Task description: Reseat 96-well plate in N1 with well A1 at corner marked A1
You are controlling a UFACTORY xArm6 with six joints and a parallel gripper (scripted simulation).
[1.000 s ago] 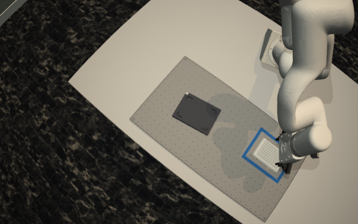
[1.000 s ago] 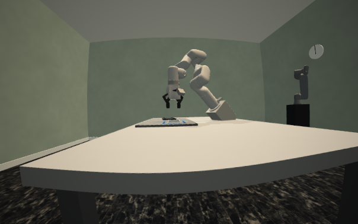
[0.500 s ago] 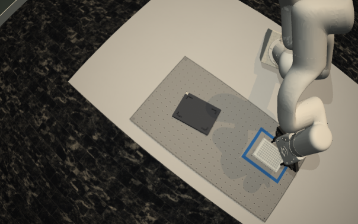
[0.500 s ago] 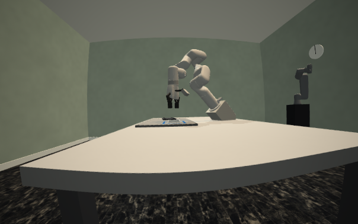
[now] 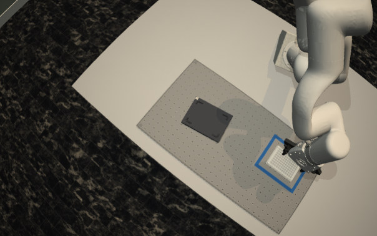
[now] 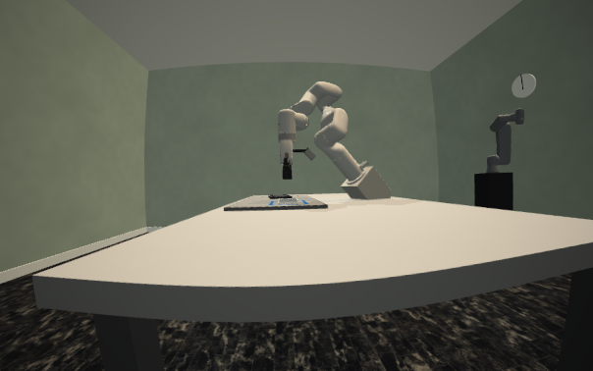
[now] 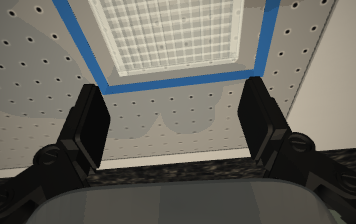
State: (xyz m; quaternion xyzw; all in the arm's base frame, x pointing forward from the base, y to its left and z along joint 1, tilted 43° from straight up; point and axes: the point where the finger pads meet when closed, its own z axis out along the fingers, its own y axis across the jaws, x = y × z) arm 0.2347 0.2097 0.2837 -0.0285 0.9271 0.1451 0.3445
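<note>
The 96-well plate lies 10 cm below my hand. Also, from my hand: small A1 mark (41 cm to the right, 13 cm ahead, 10 cm below); then dark plate nest N1 (32 cm to the right, 15 cm ahead, 10 cm below).
</note>
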